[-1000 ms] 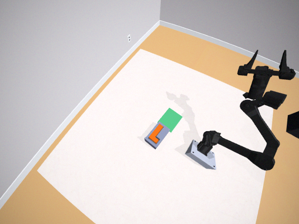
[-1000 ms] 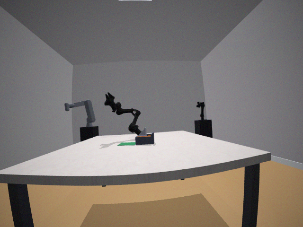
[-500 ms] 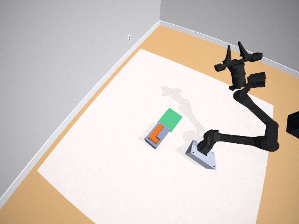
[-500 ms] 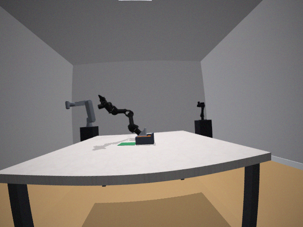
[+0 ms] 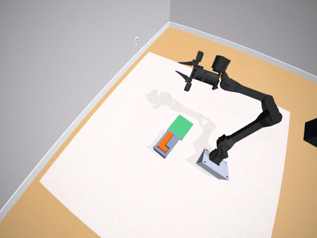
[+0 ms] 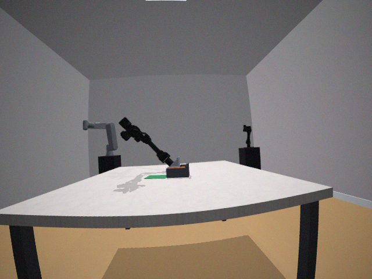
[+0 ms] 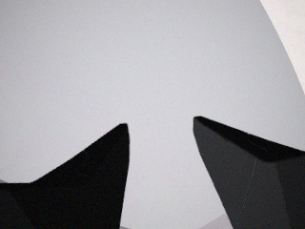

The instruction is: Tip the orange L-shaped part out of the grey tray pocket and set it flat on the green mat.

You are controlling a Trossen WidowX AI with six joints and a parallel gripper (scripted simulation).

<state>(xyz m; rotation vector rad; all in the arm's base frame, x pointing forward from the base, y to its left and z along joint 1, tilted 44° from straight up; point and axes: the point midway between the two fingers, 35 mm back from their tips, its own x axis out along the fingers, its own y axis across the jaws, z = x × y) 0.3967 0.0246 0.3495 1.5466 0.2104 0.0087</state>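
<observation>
Now: gripper tip 13 cm past the orange L-shaped part, 29 cm to the right of it and 29 cm above it. Also, from my gripper tip: green mat (15 cm behind, 13 cm to the left, 36 cm below).
</observation>
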